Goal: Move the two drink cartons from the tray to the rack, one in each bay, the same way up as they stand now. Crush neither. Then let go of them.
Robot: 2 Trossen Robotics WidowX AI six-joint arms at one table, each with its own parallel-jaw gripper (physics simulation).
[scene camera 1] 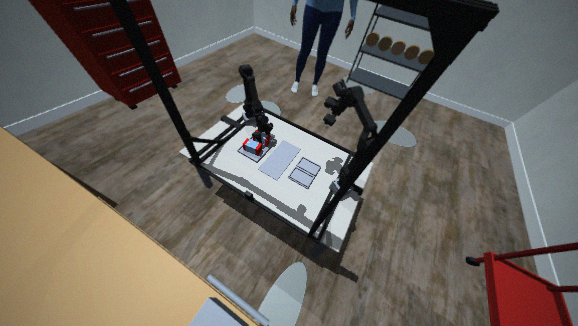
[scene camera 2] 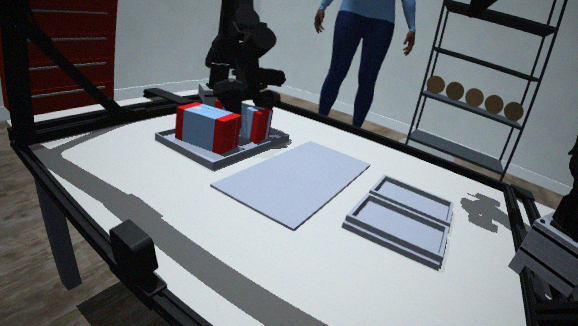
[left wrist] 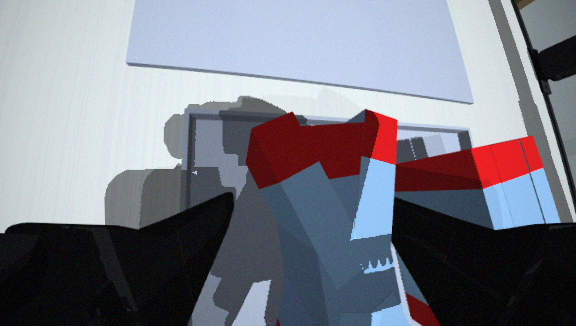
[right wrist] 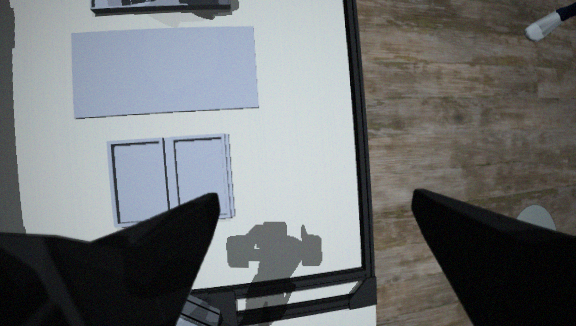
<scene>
My right gripper is open, holding nothing. Further things: my left gripper and a flat grey mat.
My left gripper also shows in the left wrist view.
</scene>
